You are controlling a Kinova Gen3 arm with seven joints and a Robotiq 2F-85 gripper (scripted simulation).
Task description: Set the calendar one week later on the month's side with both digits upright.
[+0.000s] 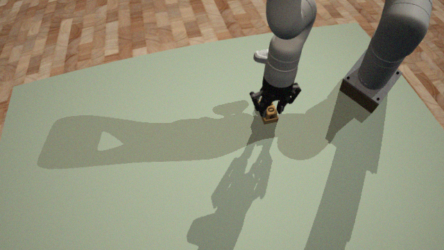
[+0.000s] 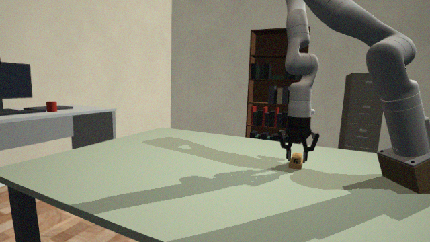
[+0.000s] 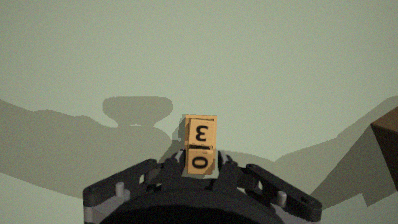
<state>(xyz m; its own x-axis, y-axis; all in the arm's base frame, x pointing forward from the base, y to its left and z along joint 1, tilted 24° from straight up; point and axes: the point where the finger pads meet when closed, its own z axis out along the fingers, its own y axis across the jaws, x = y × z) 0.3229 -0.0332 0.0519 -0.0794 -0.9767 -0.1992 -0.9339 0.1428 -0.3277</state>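
The wooden tray lies 2 cm to the right of my hand and 3 cm below it. From my hand the other things lie so: cube: 3 cm to the right, 1 cm below.
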